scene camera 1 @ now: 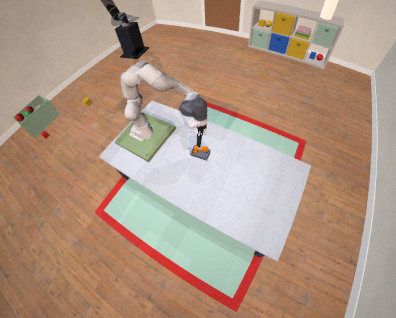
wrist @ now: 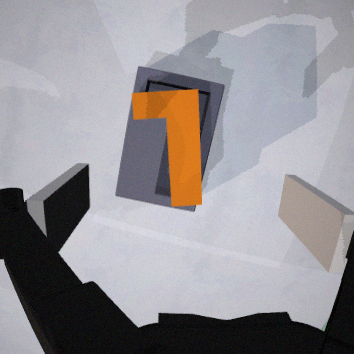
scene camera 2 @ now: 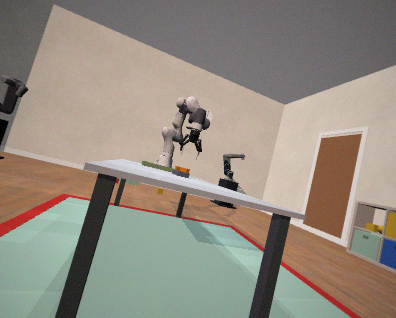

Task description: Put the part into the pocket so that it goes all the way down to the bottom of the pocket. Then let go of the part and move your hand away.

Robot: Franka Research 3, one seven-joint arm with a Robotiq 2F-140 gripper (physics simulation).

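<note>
The orange L-shaped part (scene camera 1: 201, 149) (scene camera 2: 182, 170) (wrist: 185, 145) lies on top of the dark grey block (scene camera 1: 201, 156) (scene camera 2: 182, 174) (wrist: 140, 150). In the wrist view it is turned relative to the pocket (wrist: 163, 177). Pocket floor and edges show beyond its short arm and left of its long arm, whose lower end overlaps the block's rim. The part is not seated in the pocket; whether it is tilted is hard to tell. My gripper (scene camera 1: 199, 142) (scene camera 2: 190, 153) (wrist: 187, 190) is open and empty above the block, with its fingers wide apart and clear of the part.
The block rests on the pale table (scene camera 1: 245, 185) (scene camera 2: 240, 196). The arm's green base plate (scene camera 1: 161, 134) (scene camera 2: 156, 165) is at the left on the same table in scene camera 1. A second, dark robot (scene camera 1: 130, 39) (scene camera 2: 228, 184) stands on the floor away from the table.
</note>
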